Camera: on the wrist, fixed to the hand. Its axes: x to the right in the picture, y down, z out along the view.
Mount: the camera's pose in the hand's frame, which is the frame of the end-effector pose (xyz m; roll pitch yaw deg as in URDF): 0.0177 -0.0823 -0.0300 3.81 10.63 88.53
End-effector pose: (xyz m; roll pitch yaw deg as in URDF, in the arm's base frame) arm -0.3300 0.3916 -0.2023 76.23 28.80 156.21
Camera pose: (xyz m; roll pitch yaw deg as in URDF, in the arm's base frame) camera -0.3097 0.3722 -0.2871 58.27 -51.78 -161.91
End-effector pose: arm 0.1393 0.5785 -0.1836 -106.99 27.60 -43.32
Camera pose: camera 0.1770 0.5366 -0.1143 136.91 52.81 -173.25
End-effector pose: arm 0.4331 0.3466 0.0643 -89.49 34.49 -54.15
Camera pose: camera 0.4439 0.2791 0.1219 108.95 55.63 143.98
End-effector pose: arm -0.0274 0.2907 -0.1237 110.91 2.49 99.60
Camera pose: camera -0.0865 0.2957 -0.1906 163.14 -79.00 30.45
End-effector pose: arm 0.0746 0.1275 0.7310 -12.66 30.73 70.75
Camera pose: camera 0.1597 0.1078 0.7123 36.54 20.65 171.86
